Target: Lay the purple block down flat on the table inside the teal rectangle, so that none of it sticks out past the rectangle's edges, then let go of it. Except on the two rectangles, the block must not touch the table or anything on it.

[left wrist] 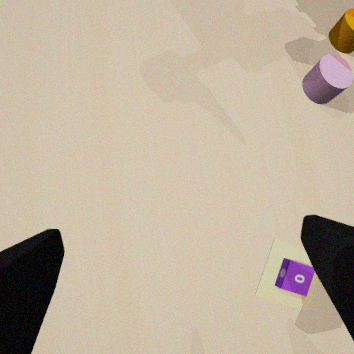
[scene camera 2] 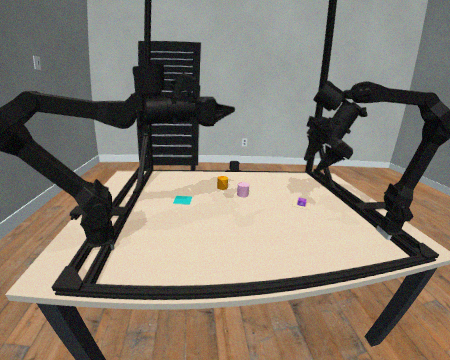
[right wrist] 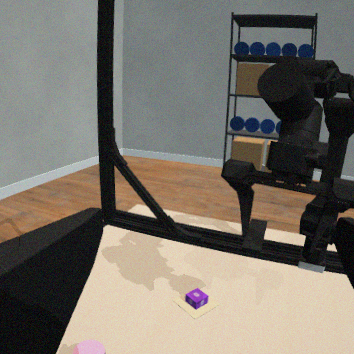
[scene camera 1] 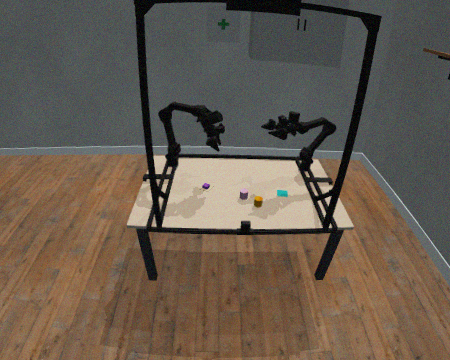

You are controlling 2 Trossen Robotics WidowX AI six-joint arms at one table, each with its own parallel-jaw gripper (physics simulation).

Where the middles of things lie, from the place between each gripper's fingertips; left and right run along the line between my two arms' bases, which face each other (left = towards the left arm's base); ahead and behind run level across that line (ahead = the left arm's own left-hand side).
Scene:
Right now the purple block (left wrist: 293, 276) is 19 cm below my left hand, 13 cm behind it and 7 cm to the left of it. The rest, counted from my left hand: pale rectangle (left wrist: 279, 249) 20 cm below, 13 cm behind, 7 cm to the left.
The purple block lies 33 cm to the left of my right hand, 33 cm below it and 10 cm behind it. Also, from my right hand: pale rectangle (34 cm below, 33 cm to the left, 10 cm behind).

